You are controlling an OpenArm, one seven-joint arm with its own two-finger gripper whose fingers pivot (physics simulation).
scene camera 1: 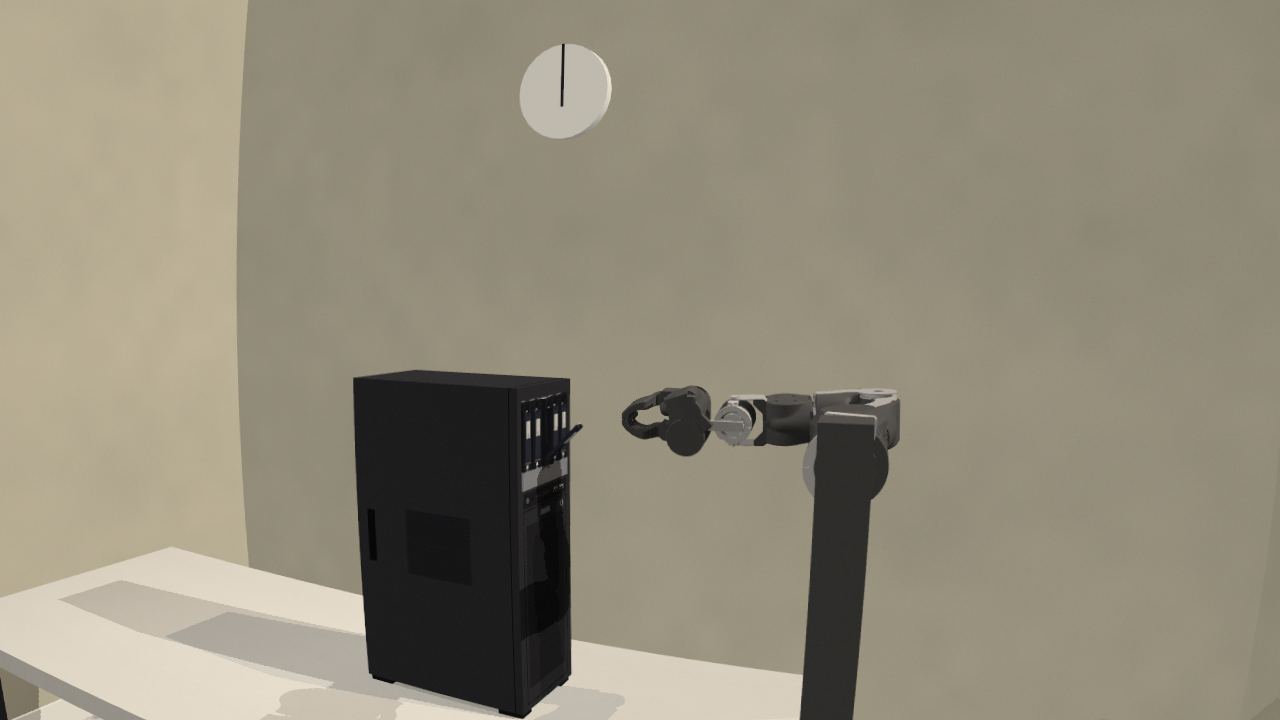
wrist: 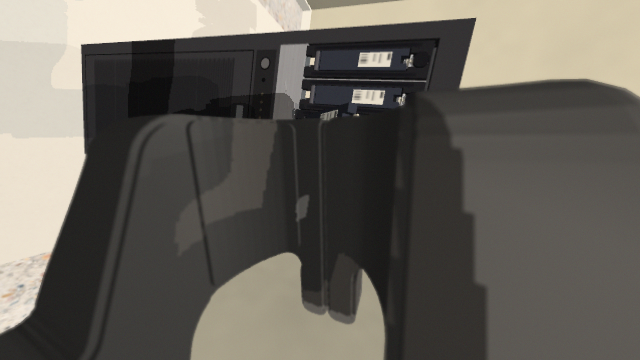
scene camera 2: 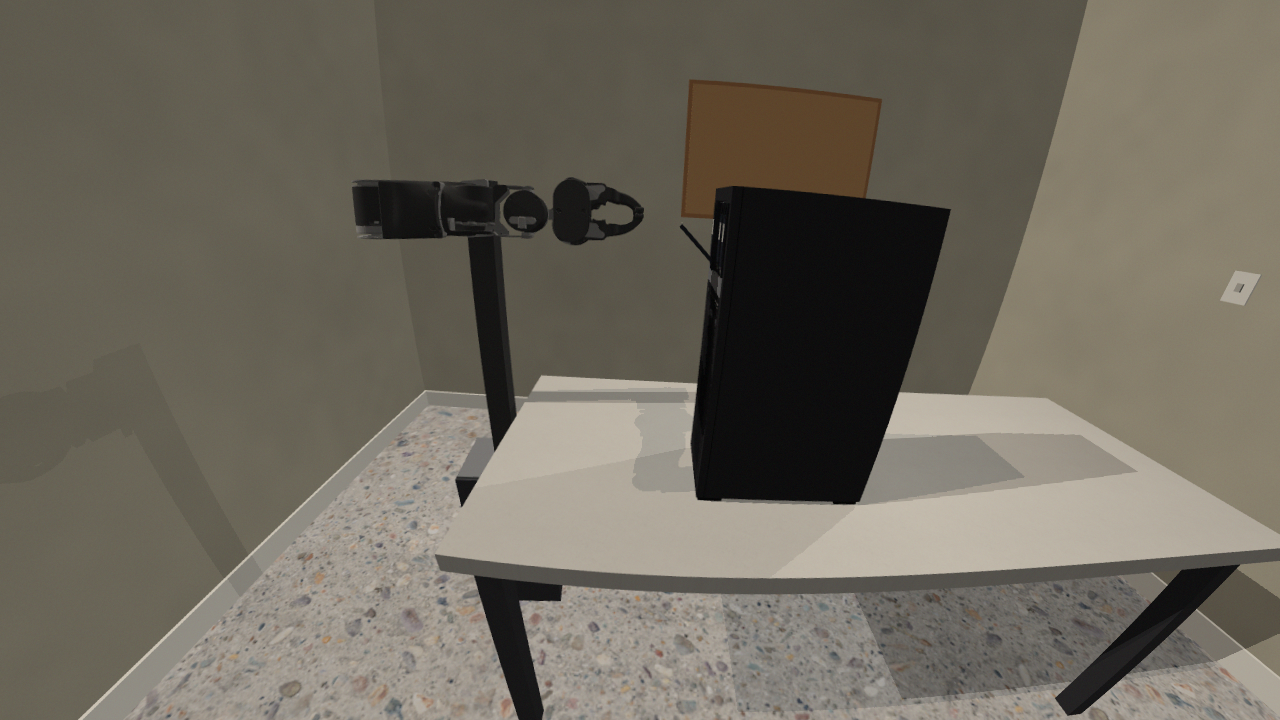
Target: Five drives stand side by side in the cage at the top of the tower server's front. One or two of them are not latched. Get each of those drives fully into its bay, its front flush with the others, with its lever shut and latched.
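The black tower server [scene camera 1: 434, 519] [scene camera 2: 814, 358] [wrist: 462, 55] stands upright, its drive cage at the top of its front. One lever [scene camera 1: 568, 436] [scene camera 2: 695, 241] sticks out at a slant, hinged low and tip upward; it appears to belong to the middle drive. Whether that drive's body stands proud cannot be told. In the wrist view, an outer drive [wrist: 340, 59] and its neighbour [wrist: 332, 94] have levers lying flat; the rest are mostly hidden behind my fingers. My gripper [scene camera 1: 626, 418] [scene camera 2: 640, 214] [wrist: 338, 214] is shut and empty, in front of the cage, apart from the lever.
The server stands on a white table [scene camera 1: 98, 617] [scene camera 2: 581, 528]. The arm's dark post [scene camera 1: 836, 573] [scene camera 2: 494, 340] rises in front of the server. A corkboard [scene camera 2: 778, 134] and a round clock [scene camera 1: 572, 89] hang on the walls.
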